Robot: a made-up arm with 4 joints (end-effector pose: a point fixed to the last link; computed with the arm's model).
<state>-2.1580 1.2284 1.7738 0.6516</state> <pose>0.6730 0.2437 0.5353 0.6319 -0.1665 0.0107 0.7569</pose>
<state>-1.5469 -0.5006 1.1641 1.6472</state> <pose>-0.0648 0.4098 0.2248 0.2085 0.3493 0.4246 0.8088</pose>
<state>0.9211 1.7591 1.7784 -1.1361</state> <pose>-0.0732 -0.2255 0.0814 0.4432 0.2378 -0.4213 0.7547</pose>
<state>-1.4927 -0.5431 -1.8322 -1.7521</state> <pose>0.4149 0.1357 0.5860 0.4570 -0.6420 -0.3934 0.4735</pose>
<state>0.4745 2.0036 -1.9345 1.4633</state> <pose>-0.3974 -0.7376 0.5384 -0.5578 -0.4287 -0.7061 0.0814</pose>
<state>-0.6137 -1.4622 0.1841 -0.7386</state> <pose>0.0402 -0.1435 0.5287 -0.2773 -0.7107 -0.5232 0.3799</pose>
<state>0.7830 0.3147 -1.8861 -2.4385</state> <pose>-0.5113 -0.2688 0.2298 -0.4153 0.3570 0.1709 0.8191</pose>
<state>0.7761 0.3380 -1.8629 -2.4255</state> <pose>-0.5120 -0.2804 0.2351 -0.4212 0.3574 0.1842 0.8130</pose>
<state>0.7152 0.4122 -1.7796 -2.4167</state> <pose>-0.5225 -0.3076 0.2749 -0.4277 0.3833 0.2344 0.7844</pose>
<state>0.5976 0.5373 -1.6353 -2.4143</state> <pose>-0.5314 -0.3503 0.3521 -0.4286 0.4300 0.3206 0.7271</pose>
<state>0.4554 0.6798 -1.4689 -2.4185</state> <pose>-0.5224 -0.3962 0.4433 -0.4177 0.4771 0.4160 0.6518</pose>
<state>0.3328 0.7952 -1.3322 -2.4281</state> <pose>-0.5002 -0.4300 0.5173 -0.3989 0.5103 0.4896 0.5838</pose>
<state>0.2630 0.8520 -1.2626 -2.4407</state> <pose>-0.4846 -0.4435 0.5584 -0.3831 0.5294 0.5246 0.5457</pose>
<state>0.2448 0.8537 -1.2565 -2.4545</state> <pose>-0.4843 -0.4399 0.5724 -0.3749 0.5408 0.5265 0.5384</pose>
